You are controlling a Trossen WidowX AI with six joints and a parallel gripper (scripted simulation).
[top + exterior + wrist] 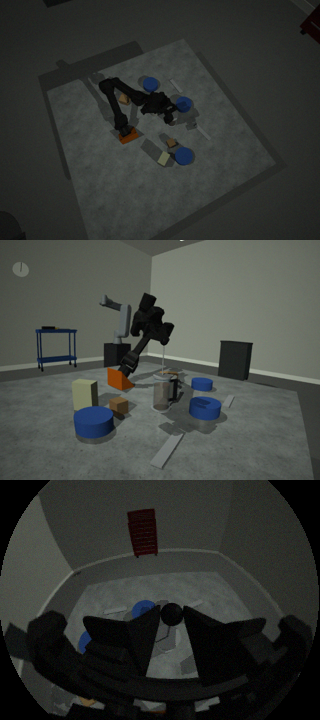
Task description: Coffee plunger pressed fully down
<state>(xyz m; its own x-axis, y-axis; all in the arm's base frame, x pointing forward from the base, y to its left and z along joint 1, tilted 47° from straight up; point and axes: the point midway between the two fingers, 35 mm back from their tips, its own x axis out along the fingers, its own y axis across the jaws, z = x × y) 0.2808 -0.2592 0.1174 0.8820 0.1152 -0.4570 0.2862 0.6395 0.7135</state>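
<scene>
Right now the glass coffee press is 140 mm below my gripper tip and 20 mm to the left of it. The rest, counted from my gripper tip: white cylinder 220 mm below, 150 mm to the left, 60 mm behind; small brown cube 240 mm below, 130 mm to the right, 110 mm behind; cream block 220 mm behind, 210 mm below, 200 mm to the right.
</scene>
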